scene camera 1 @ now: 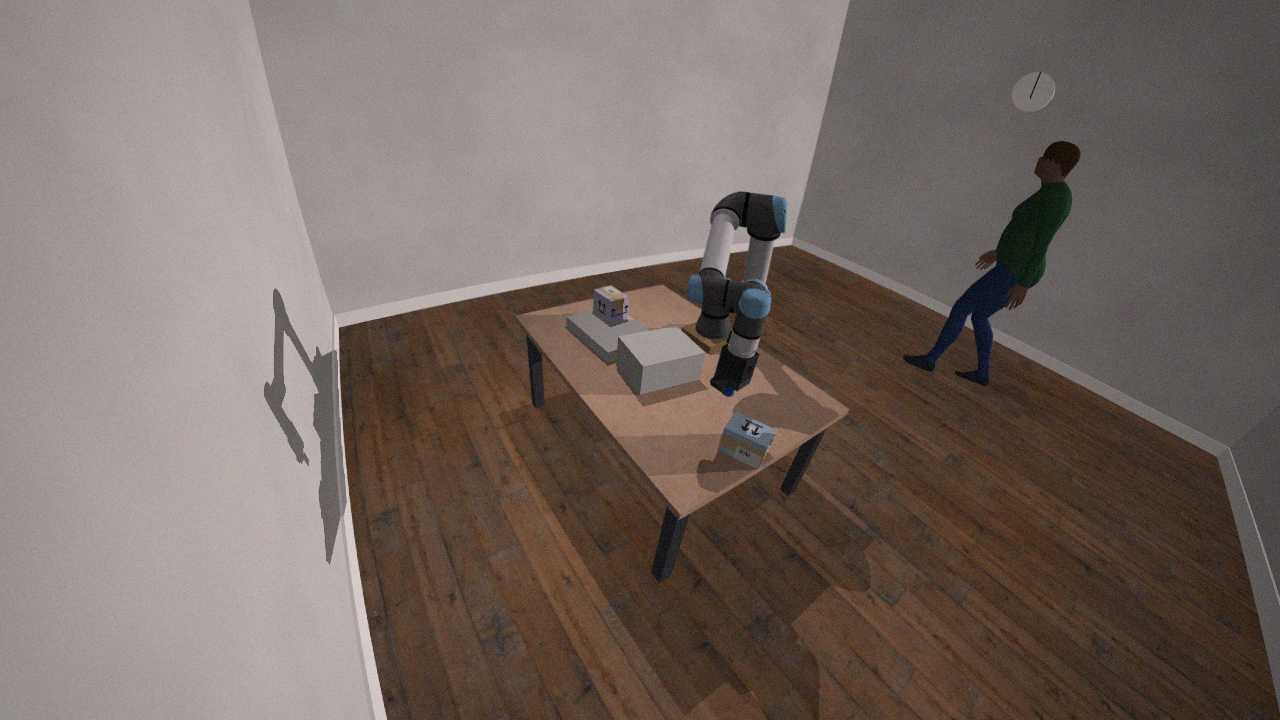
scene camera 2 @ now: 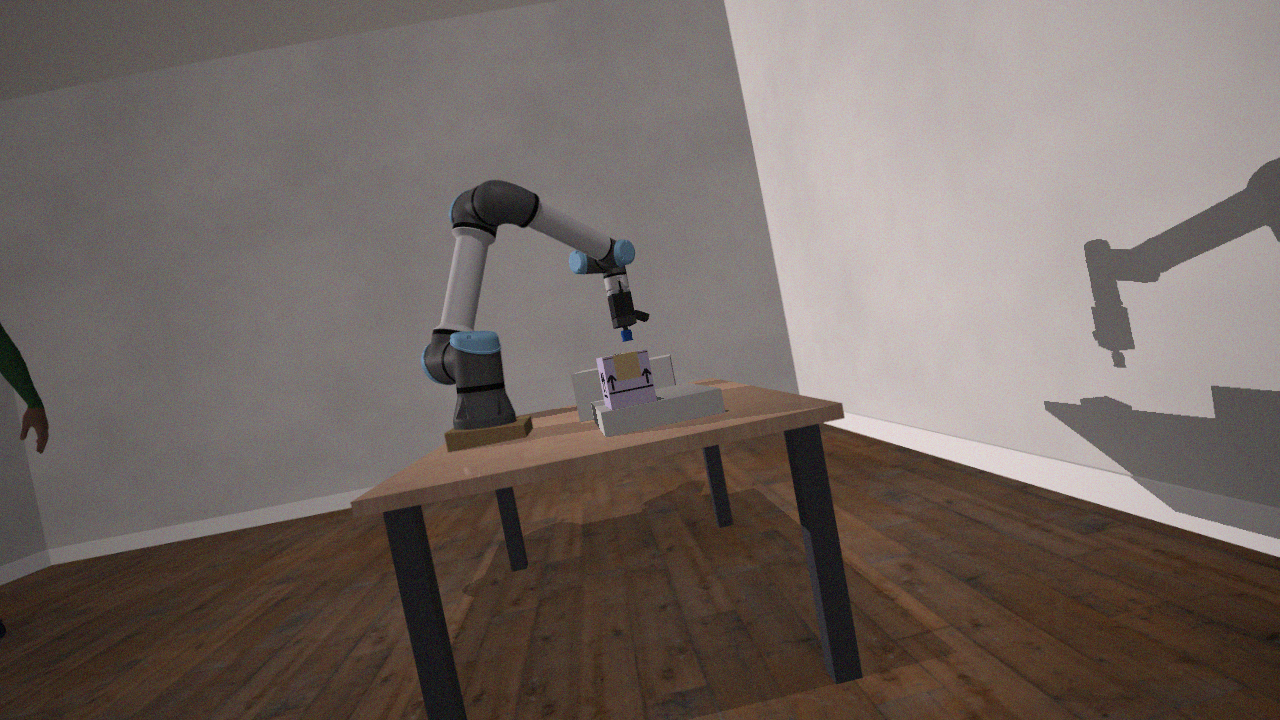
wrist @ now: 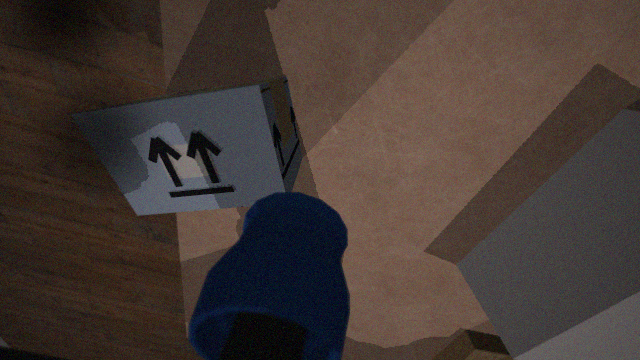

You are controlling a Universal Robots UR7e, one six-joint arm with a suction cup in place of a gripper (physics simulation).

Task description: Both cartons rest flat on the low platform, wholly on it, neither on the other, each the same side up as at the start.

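Frame: origin at the arm's base, x right, y ahead, z up, level; millimetres.
Seen in the pictures: hand, its tool point: (scene camera 1: 727,392) (scene camera 2: 627,340) (wrist: 294,237); arm's base, origin of its link: (scene camera 1: 712,329) (scene camera 2: 485,424).
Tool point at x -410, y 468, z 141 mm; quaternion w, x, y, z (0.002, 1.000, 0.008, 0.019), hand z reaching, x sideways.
Observation:
Offsets run from my tool point to a thing's top centre. Level surfaces: height alone.
A light-blue carton @(dz -88, dx -93, dy -26 mm) (scene camera 1: 747,440) (wrist: 200,150) with two black arrows on its top face stands on the table near its front end; it does not show in scene camera 2. A lilac carton @(dz -30, dx +744, dy -163 mm) (scene camera 1: 611,305) (scene camera 2: 628,383) with a tan patch and arrows on its sides rests upright on the low grey platform @(dz -133, dx +662, dy -103 mm) (scene camera 1: 590,334) (scene camera 2: 675,411), toward one end. My gripper, a blue suction cup (scene camera 1: 729,391) (scene camera 2: 626,335) (wrist: 296,220), is open and holds nothing. It hangs above the table, apart from the light-blue carton, between it and the arm's base.
A taller grey block @(dz -61, dx +362, dy -93 mm) (scene camera 1: 660,360) (wrist: 560,235) stands on the table @(dz -181 mm) (scene camera 1: 617,420) (scene camera 2: 554,452) beside the platform, between it and the light-blue carton. My arm's wooden base plate (scene camera 2: 489,436) is at the table's side. A person (scene camera 1: 1029,232) stands away from the table.

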